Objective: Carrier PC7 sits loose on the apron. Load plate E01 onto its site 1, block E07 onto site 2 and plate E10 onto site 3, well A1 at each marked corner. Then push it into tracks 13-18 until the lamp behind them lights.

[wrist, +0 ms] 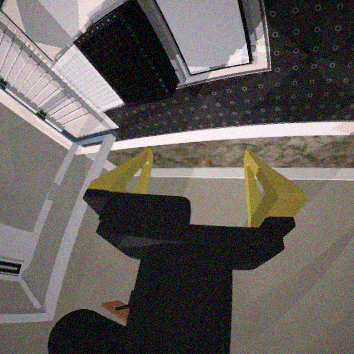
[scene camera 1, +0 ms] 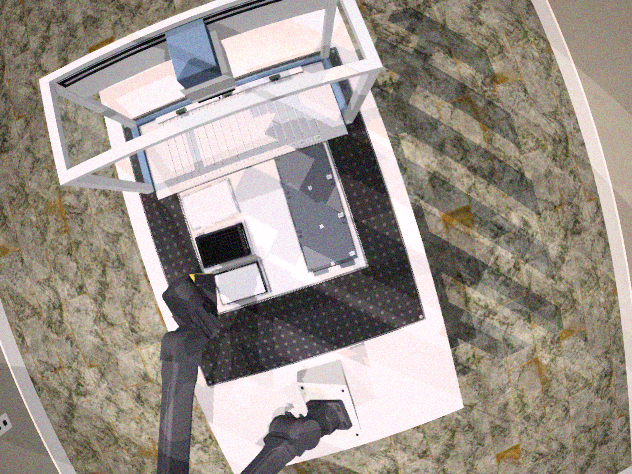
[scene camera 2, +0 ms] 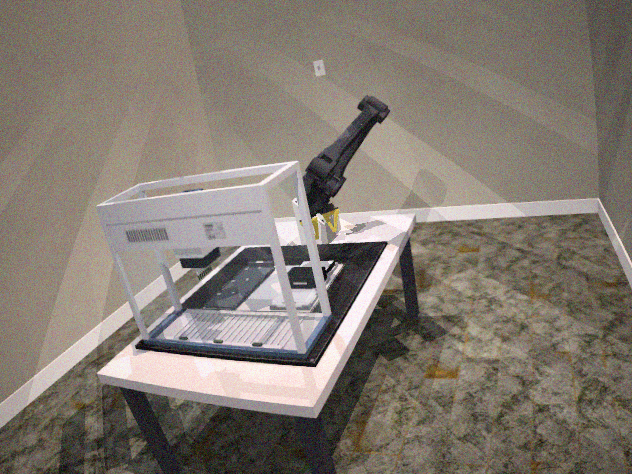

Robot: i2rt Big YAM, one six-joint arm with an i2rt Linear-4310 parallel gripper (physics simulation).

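Seen in the pictures: gripper, fingertip midpoint: (wrist: pixel 196 151) (scene camera 2: pixel 326 235); arm's base, link origin: (scene camera 1: pixel 330 413).
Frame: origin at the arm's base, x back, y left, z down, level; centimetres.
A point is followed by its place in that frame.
Note:
A long dark grey carrier with small pale labels (scene camera 1: pixel 321 216) {x -47.3, y -15.7, z 12.0 cm} (scene camera 2: pixel 238 288) {x -52.1, y -15.0, z 12.0 cm} lies on the apron, at the right in scene camera 1; its lettering is unreadable. Opposite it stand a white plate (scene camera 1: pixel 209 203) {x -61.0, y 10.4, z 11.5 cm} (scene camera 2: pixel 293 302) (wrist: pixel 87 75) {x -58.9, y 9.3, z 10.5 cm} nearest the tracks, a black block (scene camera 1: pixel 223 244) {x -49.6, y 10.4, z 10.3 cm} (scene camera 2: pixel 301 277) {x -53.3, y 11.3, z 7.7 cm} (wrist: pixel 129 55) {x -47.5, y 9.7, z 7.9 cm} in the middle and a pale grey plate with a dark rim (scene camera 1: pixel 239 283) {x -38.7, y 10.3, z 10.5 cm} (wrist: pixel 207 32) {x -38.6, y 11.7, z 10.5 cm}. I cannot read which is which. My gripper (scene camera 2: pixel 325 221) (wrist: pixel 196 151) {x -40.5, y 17.9, z -1.5 cm} is open and empty, raised beside the outer edge of the pale grey plate. The far fingertip is hidden in scene camera 1.
The slotted track deck (scene camera 1: pixel 224 140) {x -75.5, y 1.2, z 12.8 cm} (scene camera 2: pixel 219 326) (wrist: pixel 55 105) {x -80.2, y 10.7, z 13.1 cm} lies behind the apron. Small dark green lamps (scene camera 1: pixel 275 77) {x -86.6, y -17.5, z 11.0 cm} stand along its rear. A white frame (scene camera 1: pixel 361 91) {x -67.8, y -30.4, z -20.8 cm} (scene camera 2: pixel 178 224) rises over the deck, with a blue-topped head (scene camera 1: pixel 191 48) {x -83.4, y -3.9, z -32.9 cm} hanging inside. A black perforated mat (scene camera 1: pixel 326 326) {x -19.3, y -6.6, z 13.1 cm} surrounds the apron.

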